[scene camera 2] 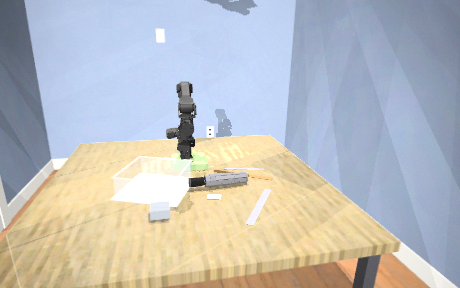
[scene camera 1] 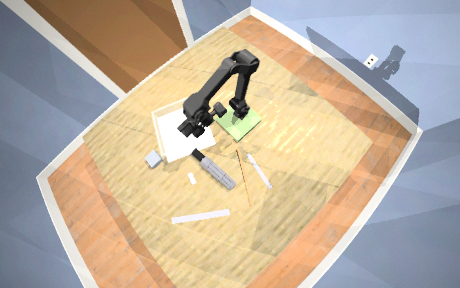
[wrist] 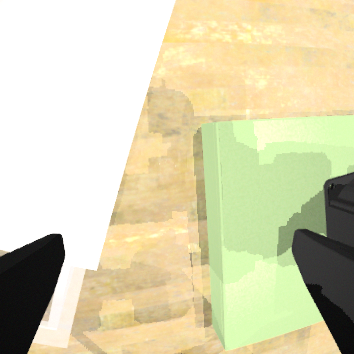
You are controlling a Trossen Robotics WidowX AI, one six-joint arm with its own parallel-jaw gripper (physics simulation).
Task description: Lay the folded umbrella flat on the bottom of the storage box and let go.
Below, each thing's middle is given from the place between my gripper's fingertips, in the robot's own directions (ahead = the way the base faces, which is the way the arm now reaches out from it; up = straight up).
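As I look at the storage box (scene camera 2: 153, 179), I find my hand 140 mm to the left of it and 110 mm short of it, and also 60 mm above it.
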